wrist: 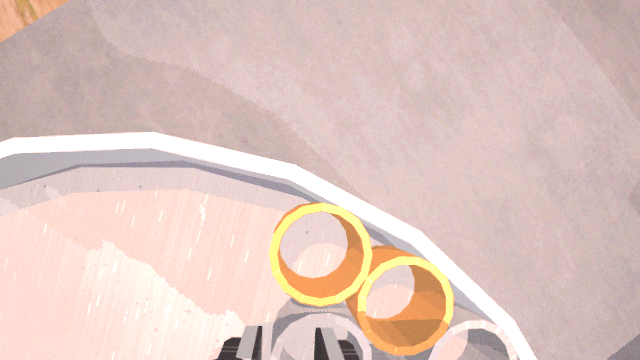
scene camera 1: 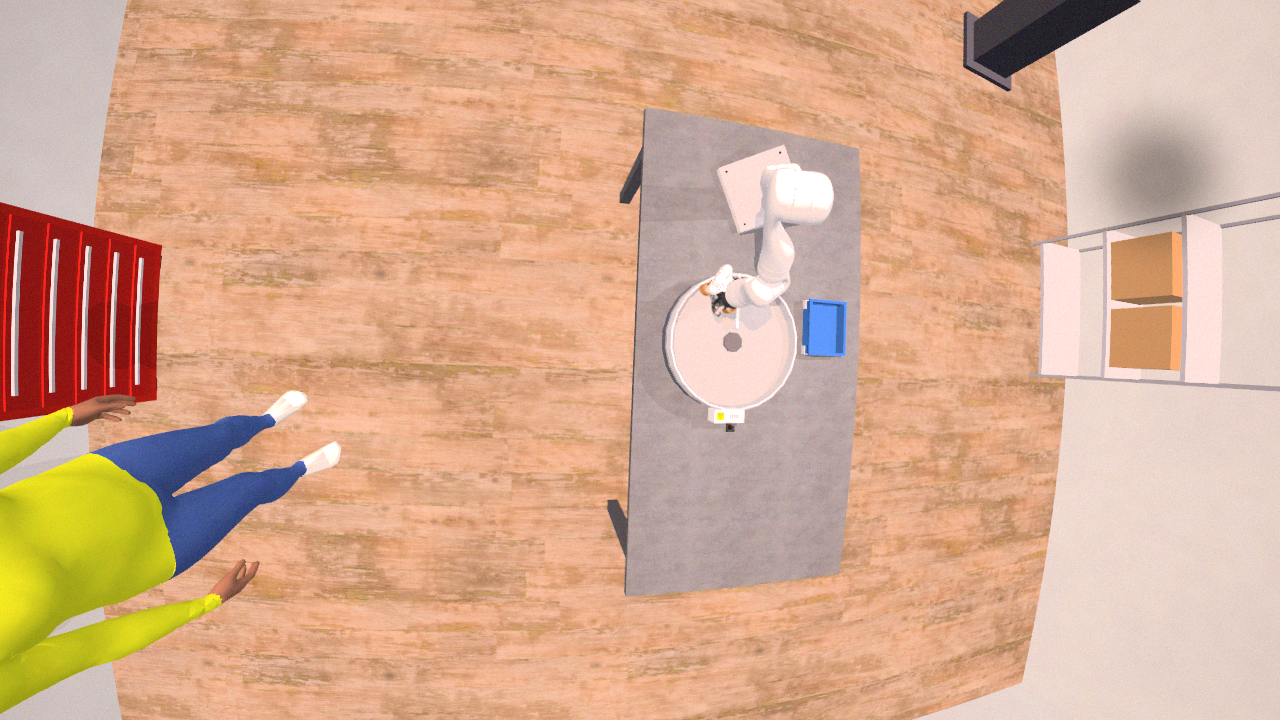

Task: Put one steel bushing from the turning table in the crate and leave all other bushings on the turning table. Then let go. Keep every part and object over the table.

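Places are measured from the arm's base along level axes (x ahead, y right, z down), in metres.
Where they show: gripper, between the fingertips: (wrist: 288,350) (scene camera 1: 716,299).
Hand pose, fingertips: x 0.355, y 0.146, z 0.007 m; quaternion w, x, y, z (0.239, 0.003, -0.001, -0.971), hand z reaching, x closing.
After its pixels a point has its place.
The round white turning table (scene camera 1: 729,383) @(z 0.031, x 0.601, y 0.049 m) (wrist: 125,260) @(z 0.031, x 0.409, y 0.207 m) holds upright bushings near its rim. In the wrist view, one steel bushing (wrist: 300,320) @(z -0.007, x 0.344, y 0.159 m) stands at the bottom middle, partly cut off. Another steel bushing (wrist: 481,325) @(z -0.007, x 0.281, y 0.124 m) stands at the lower right by the rim. Two orange bushings, one (wrist: 320,288) @(z 0.008, x 0.333, y 0.163 m) above the first steel one and one (wrist: 410,336) @(z 0.002, x 0.308, y 0.130 m) to its right, stand close together. My gripper (scene camera 1: 721,307) @(z 0.007, x 0.355, y 0.146 m) (wrist: 290,344) @(z 0.007, x 0.355, y 0.146 m) is partly open and empty. In the wrist view its fingers overlap the left side of the near steel bushing; their height above it is unclear. The blue crate (scene camera 1: 824,327) @(z 0.079, x 0.354, y -0.295 m) looks empty.
The crate stands right of the turning table on the grey table (scene camera 1: 733,501) @(z 0.085, x 0.991, y -0.065 m). The turning table's raised white rim lies close to the bushings. A small white box (scene camera 1: 725,415) @(z 0.026, x 0.701, y 0.046 m) is at its lower edge. The arm's base plate (scene camera 1: 741,192) @(z 0.040, x -0.015, y 0.105 m) is near the table's upper end.
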